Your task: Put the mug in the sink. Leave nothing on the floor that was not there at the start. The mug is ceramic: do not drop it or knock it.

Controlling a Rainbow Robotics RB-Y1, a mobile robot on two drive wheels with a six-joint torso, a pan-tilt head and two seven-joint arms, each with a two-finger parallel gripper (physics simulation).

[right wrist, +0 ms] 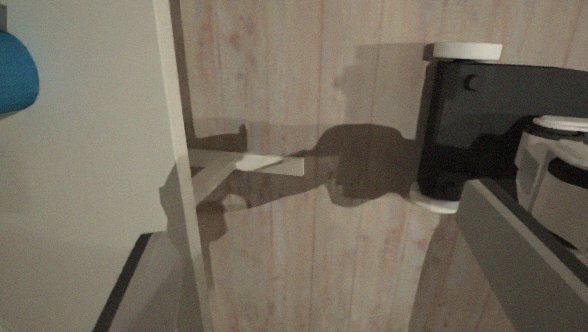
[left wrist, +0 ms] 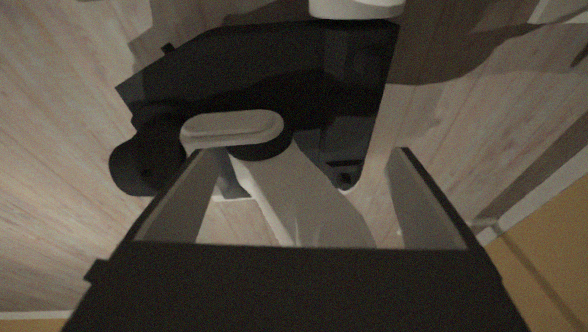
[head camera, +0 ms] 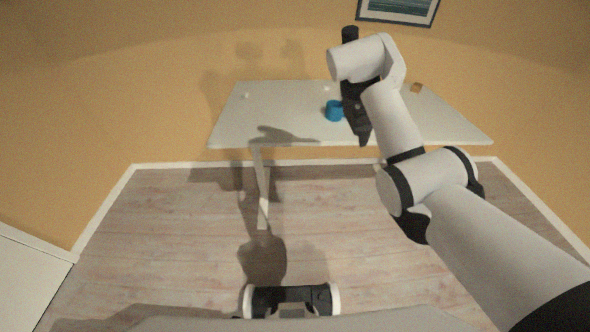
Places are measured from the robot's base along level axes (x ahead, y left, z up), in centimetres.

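Pixels of known places: left gripper, fingertip midpoint: (left wrist: 298,160); right gripper, fingertip midpoint: (right wrist: 316,224) (head camera: 356,131); robot's base, origin of the base link: (head camera: 291,301).
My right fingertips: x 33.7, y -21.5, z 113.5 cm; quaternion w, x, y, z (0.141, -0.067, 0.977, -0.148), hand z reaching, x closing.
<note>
For each thing: its middle in the pictures, then the offset to it from my right fingertips. Level surfaces: height alone.
- blue mug, body centre: (head camera: 337,111) dy -4.5, dx +38.3, dz -14.5 cm
- pale table, its level: dz -18.5 cm
- brown block, body centre: (head camera: 416,87) dy -76.4, dx +80.6, dz -16.0 cm
A blue mug (head camera: 334,110) (right wrist: 17,75) stands upright on the pale table (head camera: 280,112) (right wrist: 100,125). Its right side lies against the dark gripper body in the head view, and part of it shows at the left edge of the right wrist view. My right gripper (head camera: 364,141) (right wrist: 316,224) is open and empty, pointing down near the table's front edge. The mug is outside its fingers. My left gripper (left wrist: 298,160) is open, with no object held between its fingers; the robot's own arm and base show beyond them. The sink does not show in these views.
A brown block (head camera: 416,88) lies at the table's back right. Small white things (head camera: 245,95) (head camera: 326,88) lie towards its back. A table leg (head camera: 262,200) reaches the floor below. The wall is behind the table. A white surface (head camera: 30,280) stands at the lower left.
</note>
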